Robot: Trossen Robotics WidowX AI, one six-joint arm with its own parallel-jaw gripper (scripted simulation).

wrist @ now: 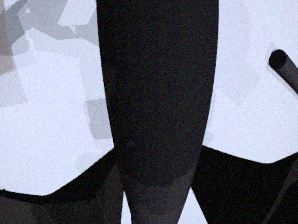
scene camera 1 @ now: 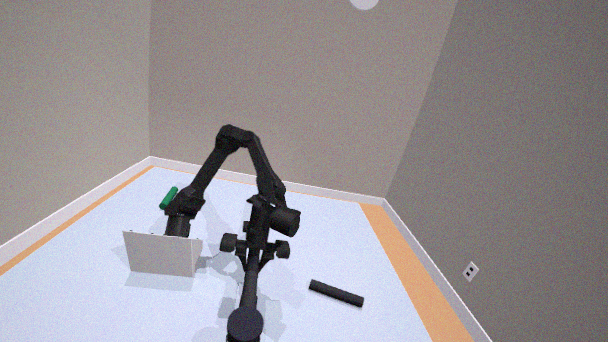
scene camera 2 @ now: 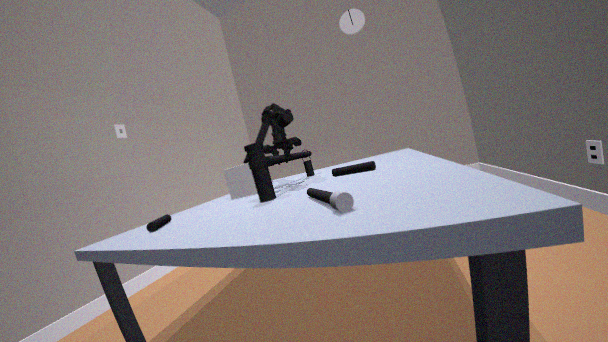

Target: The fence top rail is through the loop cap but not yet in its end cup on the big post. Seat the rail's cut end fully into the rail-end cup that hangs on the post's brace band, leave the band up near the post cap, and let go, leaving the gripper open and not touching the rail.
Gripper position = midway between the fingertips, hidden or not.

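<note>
With the gripper (scene camera 1: 251,271) holding a top rail (wrist: 158,71), the wrist view shows that rail together with the gripper (wrist: 150,149) itself.
</note>
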